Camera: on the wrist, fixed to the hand. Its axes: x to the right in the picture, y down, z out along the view.
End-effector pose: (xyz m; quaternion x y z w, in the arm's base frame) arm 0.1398 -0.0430 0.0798 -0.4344 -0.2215 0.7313 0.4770
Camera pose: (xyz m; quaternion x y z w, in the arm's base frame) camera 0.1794 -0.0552 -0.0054 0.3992 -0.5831 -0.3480 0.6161
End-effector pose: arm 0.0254 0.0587 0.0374 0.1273 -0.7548 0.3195 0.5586
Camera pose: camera 0.0529 0.1482 0.0518 0.7874 -0.0466 -0.6071 0.0960
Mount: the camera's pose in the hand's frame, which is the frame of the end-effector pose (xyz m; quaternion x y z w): 0.0186 0.0484 -0.0793 0.0455 0.2824 0.9582 0.0049
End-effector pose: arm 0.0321 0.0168 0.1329 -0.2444 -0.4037 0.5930 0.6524
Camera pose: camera 0.0684 0.0561 0.0547 0.5258 -0.4434 -0.5774 0.4399
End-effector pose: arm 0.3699 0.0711 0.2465 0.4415 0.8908 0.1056 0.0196
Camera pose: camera 0.3863 0.1007 0.3350 -0.8268 0.4083 -0.1034 0.3727
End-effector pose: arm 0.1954 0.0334 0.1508 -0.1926 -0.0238 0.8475 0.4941
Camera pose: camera 0.1749 0.0125 0.0607 0.2406 -0.3625 -0.4243 0.7942
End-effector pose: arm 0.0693 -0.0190 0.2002 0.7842 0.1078 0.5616 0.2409
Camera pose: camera -0.0031 -0.0321 0.2598 0.0405 0.6573 -0.4501 0.6031
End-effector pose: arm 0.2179 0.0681 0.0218 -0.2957 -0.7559 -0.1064 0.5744
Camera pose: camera 0.3062 0.0733 0.0556 -0.6695 0.4370 0.5007 0.3317
